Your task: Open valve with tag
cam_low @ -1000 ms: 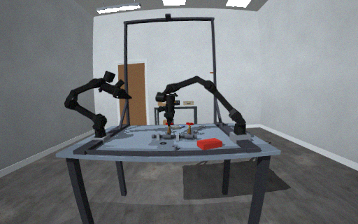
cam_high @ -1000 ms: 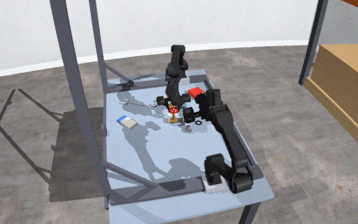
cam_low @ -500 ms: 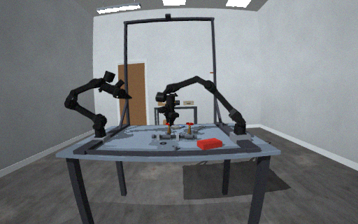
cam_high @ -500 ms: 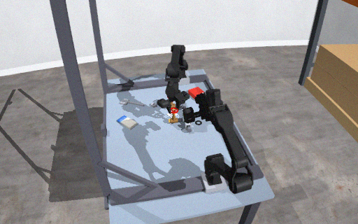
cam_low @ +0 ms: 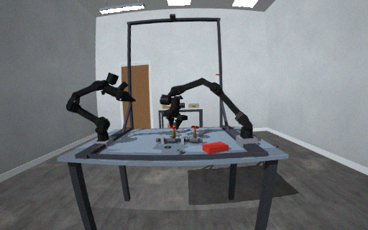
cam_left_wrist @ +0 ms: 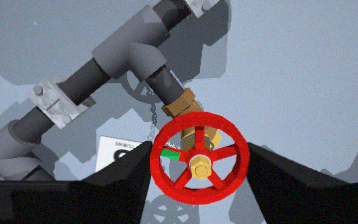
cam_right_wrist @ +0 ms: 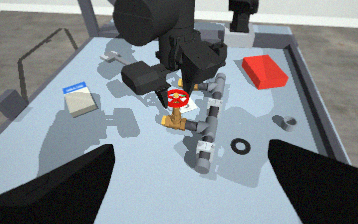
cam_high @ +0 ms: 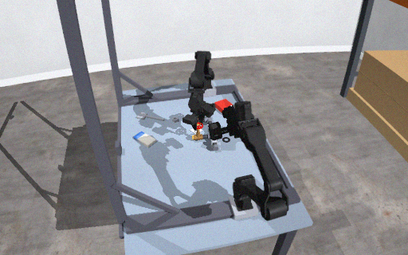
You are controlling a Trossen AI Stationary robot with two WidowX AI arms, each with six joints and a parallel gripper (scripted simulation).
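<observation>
The white tag is 8 cm to the left of my left hand and 11 cm below it. Also, from my left hand: small grey fitting: 25 cm ahead, 5 cm to the left, 11 cm below; then blue-and-beige box: 28 cm behind, 4 cm to the left, 11 cm below; then black ring: 14 cm ahead, 2 cm to the right, 12 cm below.
</observation>
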